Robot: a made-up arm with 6 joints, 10 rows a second.
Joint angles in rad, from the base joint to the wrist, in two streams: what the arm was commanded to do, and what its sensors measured. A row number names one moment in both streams.
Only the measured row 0 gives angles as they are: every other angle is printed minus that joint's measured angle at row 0.
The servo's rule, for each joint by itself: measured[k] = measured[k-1] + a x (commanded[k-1-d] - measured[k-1]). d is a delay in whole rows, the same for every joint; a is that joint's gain. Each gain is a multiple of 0.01, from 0.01 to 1. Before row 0 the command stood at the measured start. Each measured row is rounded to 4 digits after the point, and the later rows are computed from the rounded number. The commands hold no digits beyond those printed.
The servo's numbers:
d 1
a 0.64 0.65 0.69 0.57 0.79 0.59
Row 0, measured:
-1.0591, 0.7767, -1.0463, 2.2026, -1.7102, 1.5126
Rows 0 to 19, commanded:
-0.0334, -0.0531, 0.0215, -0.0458, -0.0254, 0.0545
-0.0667, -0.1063, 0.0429, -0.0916, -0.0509, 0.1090
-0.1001, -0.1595, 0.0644, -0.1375, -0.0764, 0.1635
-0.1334, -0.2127, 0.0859, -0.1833, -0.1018, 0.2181
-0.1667, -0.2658, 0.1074, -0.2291, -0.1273, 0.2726
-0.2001, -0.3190, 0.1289, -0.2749, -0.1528, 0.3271
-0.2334, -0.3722, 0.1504, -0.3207, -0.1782, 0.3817
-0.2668, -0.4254, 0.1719, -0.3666, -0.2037, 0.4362
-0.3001, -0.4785, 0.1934, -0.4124, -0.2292, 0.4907
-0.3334, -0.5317, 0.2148, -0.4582, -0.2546, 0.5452
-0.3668, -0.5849, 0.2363, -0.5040, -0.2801, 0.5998
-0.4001, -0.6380, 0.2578, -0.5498, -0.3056, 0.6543
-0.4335, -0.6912, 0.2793, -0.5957, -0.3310, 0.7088
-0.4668, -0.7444, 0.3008, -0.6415, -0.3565, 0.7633
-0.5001, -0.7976, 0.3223, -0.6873, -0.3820, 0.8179
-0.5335, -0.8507, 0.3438, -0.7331, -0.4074, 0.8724
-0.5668, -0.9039, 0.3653, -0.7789, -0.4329, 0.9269
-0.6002, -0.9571, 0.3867, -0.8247, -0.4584, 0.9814
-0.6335, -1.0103, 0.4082, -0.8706, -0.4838, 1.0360
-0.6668, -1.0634, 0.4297, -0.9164, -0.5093, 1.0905
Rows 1 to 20, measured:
0.0000, 0.0000, 0.0000, 0.0000, 0.0000, 0.0000
-0.0214, -0.0345, 0.0148, -0.0261, -0.0201, 0.0322
-0.0504, -0.0812, 0.0342, -0.0634, -0.0444, 0.0775
-0.0822, -0.1321, 0.0550, -0.1056, -0.0697, 0.1282
-0.1150, -0.1845, 0.0763, -0.1499, -0.0951, 0.1812
-0.1481, -0.2373, 0.0978, -0.1950, -0.1205, 0.2351
-0.1814, -0.2904, 0.1193, -0.2405, -0.1460, 0.2894
-0.2147, -0.3436, 0.1408, -0.2862, -0.1714, 0.3439
-0.2480, -0.3968, 0.1623, -0.3320, -0.1969, 0.3984
-0.2813, -0.4499, 0.1838, -0.3778, -0.2224, 0.4529
-0.3146, -0.5031, 0.2052, -0.4236, -0.2478, 0.5074
-0.3480, -0.5563, 0.2267, -0.4694, -0.2733, 0.5619
-0.3813, -0.6094, 0.2482, -0.5152, -0.2988, 0.6164
-0.4147, -0.6626, 0.2697, -0.5611, -0.3242, 0.6709
-0.4480, -0.7158, 0.2912, -0.6069, -0.3497, 0.7254
-0.4813, -0.7690, 0.3127, -0.6527, -0.3752, 0.7800
-0.5147, -0.8221, 0.3342, -0.6985, -0.4006, 0.8345
-0.5480, -0.8753, 0.3557, -0.7443, -0.4261, 0.8890
-0.5814, -0.9285, 0.3771, -0.7901, -0.4516, 0.9435
-0.6147, -0.9817, 0.3986, -0.8360, -0.4770, 0.9981

